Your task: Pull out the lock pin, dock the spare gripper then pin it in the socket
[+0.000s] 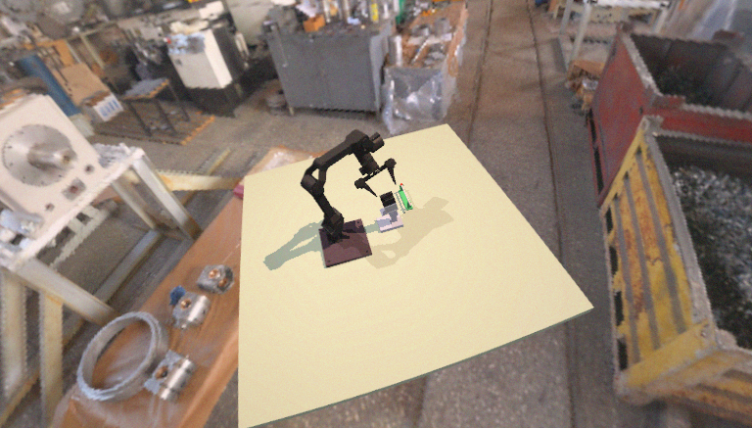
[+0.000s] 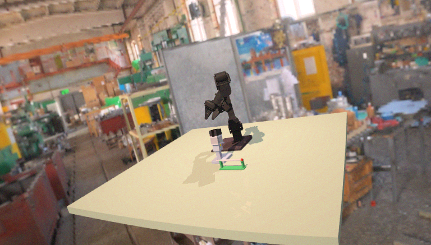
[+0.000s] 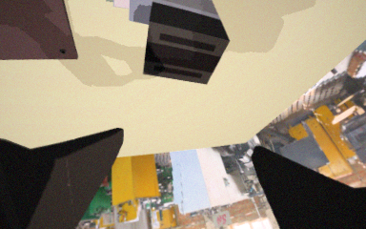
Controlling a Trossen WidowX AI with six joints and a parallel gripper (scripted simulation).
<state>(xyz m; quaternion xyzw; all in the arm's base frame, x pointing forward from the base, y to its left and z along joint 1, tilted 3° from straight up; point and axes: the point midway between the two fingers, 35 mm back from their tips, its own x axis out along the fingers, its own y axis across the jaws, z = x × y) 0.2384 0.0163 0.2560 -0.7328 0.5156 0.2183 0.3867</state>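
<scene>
My gripper tip is 120 mm short of the green cradle, 140 mm to the right of it and 210 mm above it. Round my gripper tip: spare gripper: 10 mm ahead, 20 mm to the left, 110 mm below; then mount: 10 mm ahead, 20 mm to the left, 190 mm below.
</scene>
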